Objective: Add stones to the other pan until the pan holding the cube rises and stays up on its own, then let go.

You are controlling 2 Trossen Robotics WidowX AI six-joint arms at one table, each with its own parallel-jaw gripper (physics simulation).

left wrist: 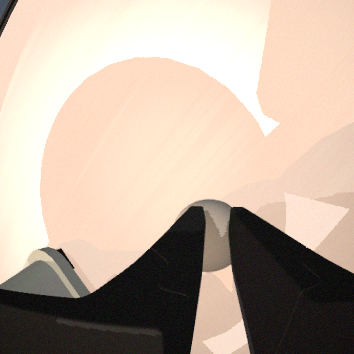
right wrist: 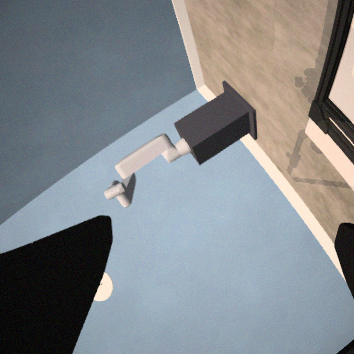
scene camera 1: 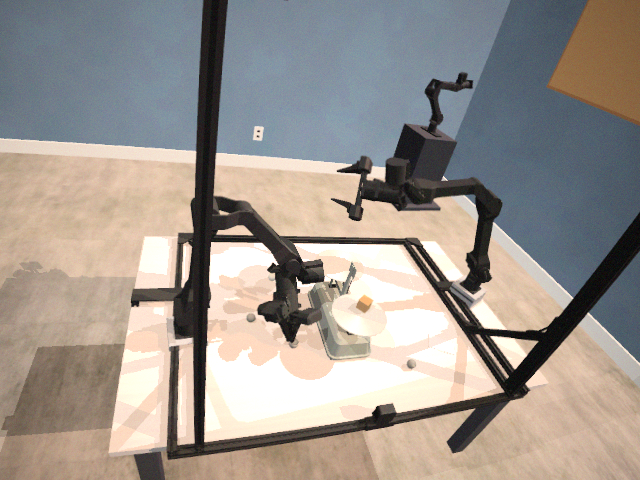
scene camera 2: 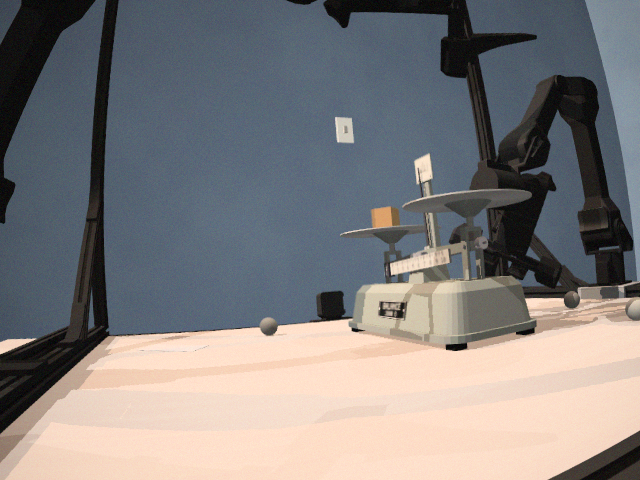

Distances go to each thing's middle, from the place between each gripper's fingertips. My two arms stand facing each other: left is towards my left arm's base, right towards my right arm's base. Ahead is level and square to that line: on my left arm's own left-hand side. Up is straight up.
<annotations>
Now: the balance scale [scene camera 2: 431, 307] 240 mm behind my right hand and 230 mm below it.
I see my left gripper 60 mm short of the balance scale, 170 mm to the left of it and 90 mm below it.
</annotations>
